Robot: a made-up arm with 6 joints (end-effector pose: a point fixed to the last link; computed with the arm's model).
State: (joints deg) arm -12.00 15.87 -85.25 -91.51 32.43 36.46
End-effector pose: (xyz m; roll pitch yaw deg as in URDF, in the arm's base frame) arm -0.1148 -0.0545 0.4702 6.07 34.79 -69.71
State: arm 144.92 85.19 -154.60 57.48 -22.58 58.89
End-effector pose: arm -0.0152 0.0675 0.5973 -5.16 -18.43 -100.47
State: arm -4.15 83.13 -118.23 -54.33 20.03 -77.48
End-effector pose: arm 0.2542 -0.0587 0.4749 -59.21 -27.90 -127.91
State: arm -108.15 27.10 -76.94 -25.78 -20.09 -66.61
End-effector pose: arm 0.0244 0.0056 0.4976 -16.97 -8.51 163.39
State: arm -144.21 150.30 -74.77 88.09 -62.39 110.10
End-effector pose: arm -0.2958 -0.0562 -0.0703 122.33 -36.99 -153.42
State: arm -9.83 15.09 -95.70 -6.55 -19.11 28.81
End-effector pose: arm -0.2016 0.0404 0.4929 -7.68 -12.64 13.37
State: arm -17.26 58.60 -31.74 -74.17 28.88 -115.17
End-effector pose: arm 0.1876 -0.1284 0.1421 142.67 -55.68 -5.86
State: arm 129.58 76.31 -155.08 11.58 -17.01 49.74
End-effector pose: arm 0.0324 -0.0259 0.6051 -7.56 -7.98 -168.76
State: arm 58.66 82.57 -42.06 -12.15 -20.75 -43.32
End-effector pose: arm 0.1478 0.2633 0.1432 -108.60 35.00 -37.83
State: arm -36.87 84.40 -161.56 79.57 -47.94 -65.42
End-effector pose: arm -0.0548 -0.0902 0.5627 46.14 -10.20 -30.49
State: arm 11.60 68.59 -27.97 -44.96 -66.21 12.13
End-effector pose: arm 0.1975 0.1355 0.2173 -53.98 60.29 -3.61
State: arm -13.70 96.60 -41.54 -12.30 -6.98 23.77
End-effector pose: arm 0.2757 -0.0634 0.0389 166.58 45.25 149.77
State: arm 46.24 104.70 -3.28 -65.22 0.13 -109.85
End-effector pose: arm 0.0338 0.0348 -0.0685 179.32 6.44 41.28
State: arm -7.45 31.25 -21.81 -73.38 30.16 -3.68
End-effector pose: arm 0.1591 -0.0908 0.1808 -102.27 8.39 -128.77
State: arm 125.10 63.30 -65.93 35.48 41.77 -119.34
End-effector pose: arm -0.1844 0.1656 0.2447 -116.40 9.39 55.95
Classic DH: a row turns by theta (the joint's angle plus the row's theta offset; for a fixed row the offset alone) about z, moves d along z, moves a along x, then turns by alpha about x. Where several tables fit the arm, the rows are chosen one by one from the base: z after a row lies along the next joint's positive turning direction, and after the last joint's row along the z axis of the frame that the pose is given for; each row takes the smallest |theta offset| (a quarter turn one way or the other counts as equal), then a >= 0, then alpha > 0; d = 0 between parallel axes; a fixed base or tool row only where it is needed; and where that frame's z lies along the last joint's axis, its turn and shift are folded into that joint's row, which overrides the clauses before.
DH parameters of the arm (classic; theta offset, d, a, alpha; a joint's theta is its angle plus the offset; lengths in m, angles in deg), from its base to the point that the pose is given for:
joint 1: 0 0.0948 0 -90
joint 2: 7.78 0 -0.1817 0
joint 3: 77.22 0 -0.0164 90
joint 4: 0 0.1876 0 -90
joint 5: 0 0 0.0001 90
joint 6: 0 0.1439 0 0

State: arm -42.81 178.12 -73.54 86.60 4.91 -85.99
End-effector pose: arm 0.1119 -0.0868 -0.2528 175.20 -9.92 136.59
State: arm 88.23 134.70 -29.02 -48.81 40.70 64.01
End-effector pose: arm 0.0720 0.0423 -0.0776 -138.05 -26.53 -114.24
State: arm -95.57 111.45 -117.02 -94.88 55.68 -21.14
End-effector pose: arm -0.1517 -0.3348 0.3287 -79.72 -14.83 115.11
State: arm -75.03 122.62 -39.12 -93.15 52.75 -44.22
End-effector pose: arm -0.0602 -0.2177 -0.0314 145.21 -44.64 -108.73
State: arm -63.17 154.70 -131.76 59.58 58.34 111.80
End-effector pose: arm 0.2791 -0.3177 0.0250 -151.27 -49.31 -35.57
